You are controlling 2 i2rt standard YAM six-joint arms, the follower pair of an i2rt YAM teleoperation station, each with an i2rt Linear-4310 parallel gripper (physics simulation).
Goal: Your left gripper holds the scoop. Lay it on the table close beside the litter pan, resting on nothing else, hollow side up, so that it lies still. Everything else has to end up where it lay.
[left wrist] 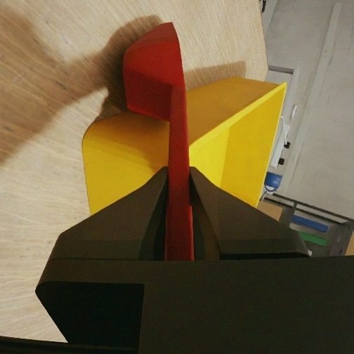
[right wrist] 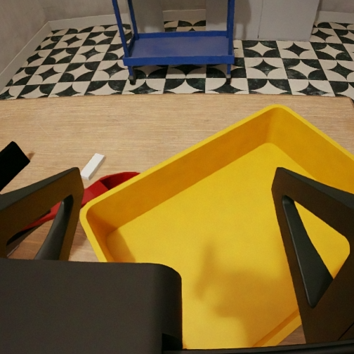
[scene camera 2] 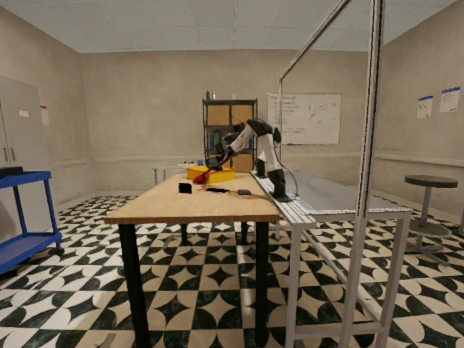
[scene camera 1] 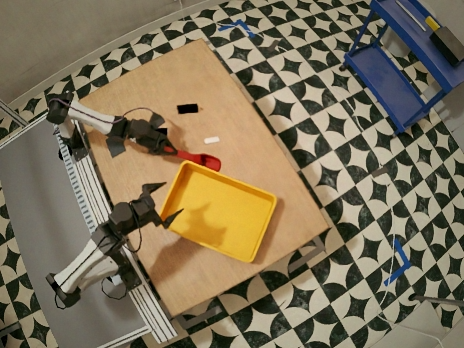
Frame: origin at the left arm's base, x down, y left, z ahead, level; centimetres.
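Seen in the pictures: left gripper, between the fingertips: (scene camera 2: 209, 170) (scene camera 1: 176, 153); right gripper, between the fingertips: (scene camera 1: 175, 195); left arm's base, origin of its link: (scene camera 2: 279, 197) (scene camera 1: 76, 142); right arm's base, origin of its link: (scene camera 2: 261, 176) (scene camera 1: 124, 266).
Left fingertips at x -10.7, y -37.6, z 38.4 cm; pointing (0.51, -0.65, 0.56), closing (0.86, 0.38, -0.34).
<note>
Offsets run from my left fingertips to a thing's top centre.
The red scoop (scene camera 1: 210, 161) (scene camera 2: 201, 177) (left wrist: 178, 130) (right wrist: 96, 189) slopes down from my left gripper, bowl end lowest and hollow side facing mostly up. Its bowl is low over the table beside the upper-left corner of the yellow litter pan @(dx +1.8, dy -26.2, dz +1.0 cm) (scene camera 1: 230, 179) (left wrist: 255, 150) (right wrist: 215, 215), seen in scene camera 1. I cannot tell whether it touches the table or pan wall. My left gripper (scene camera 1: 168, 149) (left wrist: 178, 177) is shut on the scoop's handle, above the table. My right gripper (scene camera 1: 174, 197) (right wrist: 177, 177) is open and empty, over the pan's left edge in scene camera 1.
A white block @(dx +9.9, dy +1.2, dz +15.9 cm) (scene camera 1: 212, 140) (right wrist: 93, 166) lies near the scoop's bowl. A black box @(dx +5.1, dy +19.0, dz +14.6 cm) (scene camera 1: 188, 108) (scene camera 2: 185, 188) stands farther up in scene camera 1. A dark grey flat piece @(dx +9.8, dy +24.0, dz -21.4 cm) (scene camera 1: 116, 147) (scene camera 2: 244, 192) and a black flat thing @(dx +10.3, dy +18.4, dz -4.9 cm) (scene camera 2: 217, 190) lie near my left arm.
</note>
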